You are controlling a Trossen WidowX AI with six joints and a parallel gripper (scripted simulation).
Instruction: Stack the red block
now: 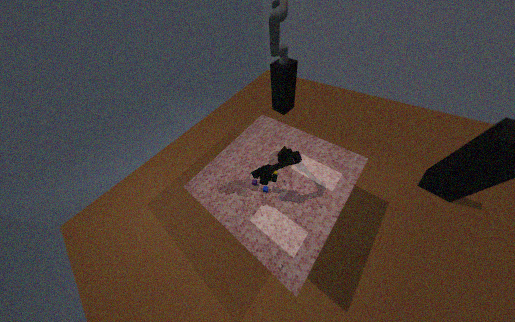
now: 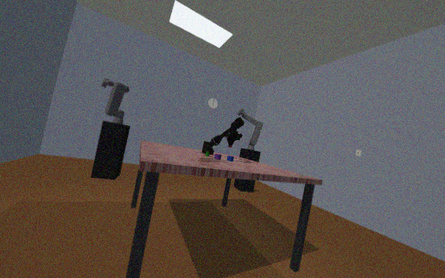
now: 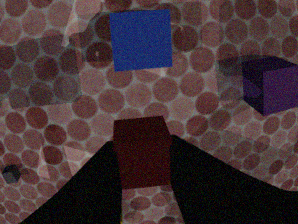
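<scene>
The green block is 7 cm behind my gripper tip, 17 cm to the right of it and 9 cm below it. Round my gripper tip: red block: right at my gripper tip; then purple block: 5 cm ahead, 12 cm to the right, 10 cm below; then blue block: 3 cm ahead, 1 cm to the left, 10 cm below.
</scene>
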